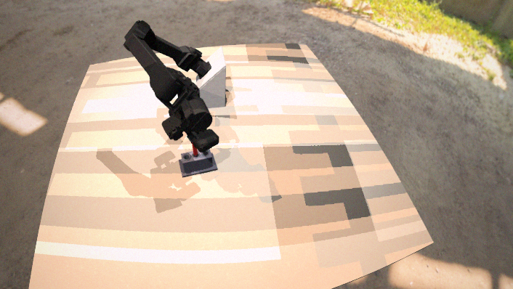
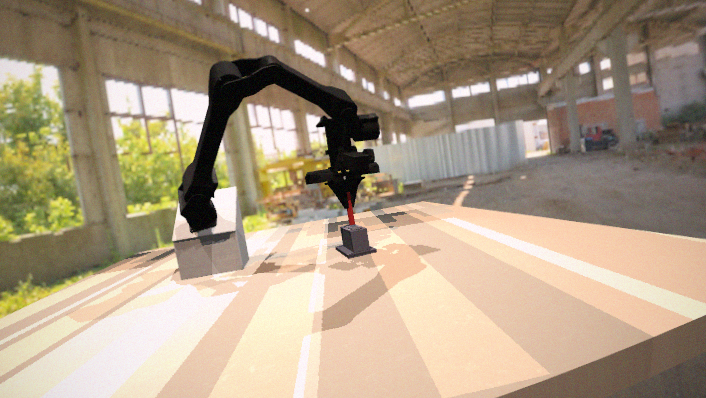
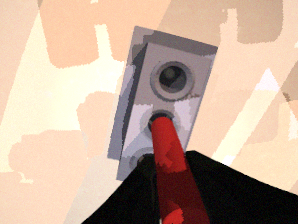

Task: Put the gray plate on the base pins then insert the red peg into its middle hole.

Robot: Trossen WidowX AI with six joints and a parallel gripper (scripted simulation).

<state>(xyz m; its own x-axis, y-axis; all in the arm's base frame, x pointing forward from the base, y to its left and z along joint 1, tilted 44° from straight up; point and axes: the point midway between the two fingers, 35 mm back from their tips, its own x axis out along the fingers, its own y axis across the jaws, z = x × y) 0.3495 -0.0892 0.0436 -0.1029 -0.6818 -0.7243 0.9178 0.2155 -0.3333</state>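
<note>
The gray plate lies 60 mm below my gripper tip. Round my gripper tip: red peg (right at my gripper tip); base (100 mm below).
</note>
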